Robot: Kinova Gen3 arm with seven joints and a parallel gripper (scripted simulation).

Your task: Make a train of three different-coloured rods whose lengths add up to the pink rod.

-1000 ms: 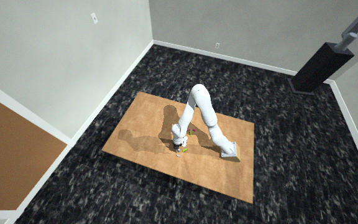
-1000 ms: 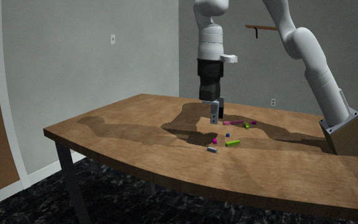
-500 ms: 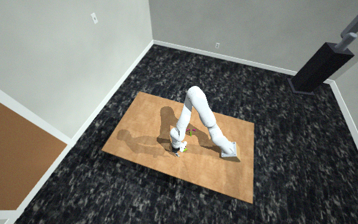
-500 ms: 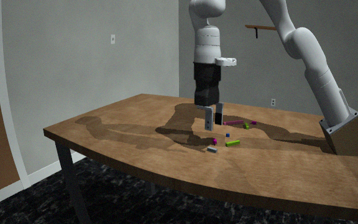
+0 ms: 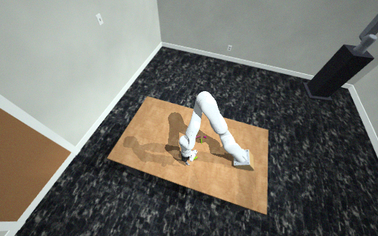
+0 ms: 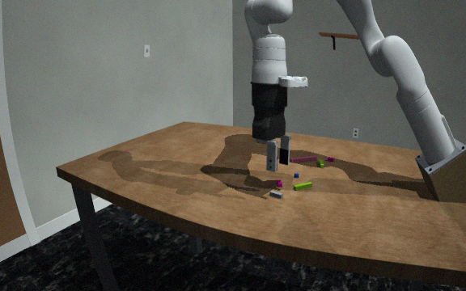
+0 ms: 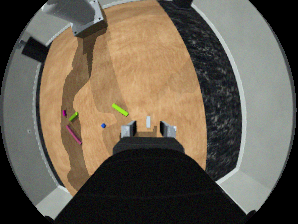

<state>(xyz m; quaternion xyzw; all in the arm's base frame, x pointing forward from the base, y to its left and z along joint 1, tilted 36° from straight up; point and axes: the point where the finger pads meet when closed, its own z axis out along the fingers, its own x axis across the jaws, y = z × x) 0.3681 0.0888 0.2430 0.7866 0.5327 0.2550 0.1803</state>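
My gripper is now 8 cm above the grey rod. The rest, counted from my hand: blue rod 3 cm behind, 13 cm to the right, 8 cm below; pink rod 4 cm behind, 27 cm to the right, 8 cm below.
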